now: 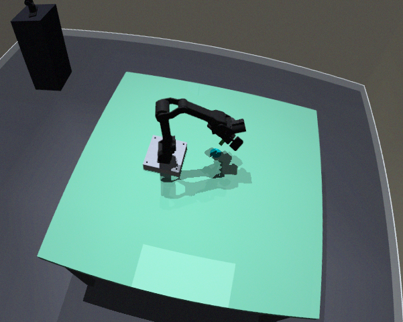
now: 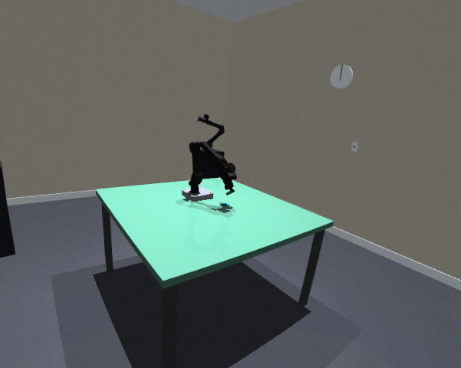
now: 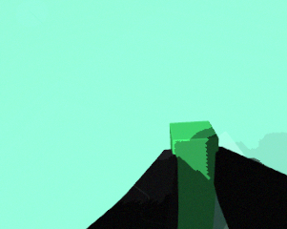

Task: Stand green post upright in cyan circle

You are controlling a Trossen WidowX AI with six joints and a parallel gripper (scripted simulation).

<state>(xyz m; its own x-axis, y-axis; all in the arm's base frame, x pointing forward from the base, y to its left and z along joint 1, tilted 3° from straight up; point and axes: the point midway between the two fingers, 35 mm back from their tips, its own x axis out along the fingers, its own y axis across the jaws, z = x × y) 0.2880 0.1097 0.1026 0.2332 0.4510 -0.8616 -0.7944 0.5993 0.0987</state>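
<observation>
Right now the cyan circle is 120 mm below my gripper tip, 40 mm behind it and 20 mm to the right of it. Round my gripper tip: green post 10 mm to the right, 10 mm below, 10 mm behind.
</observation>
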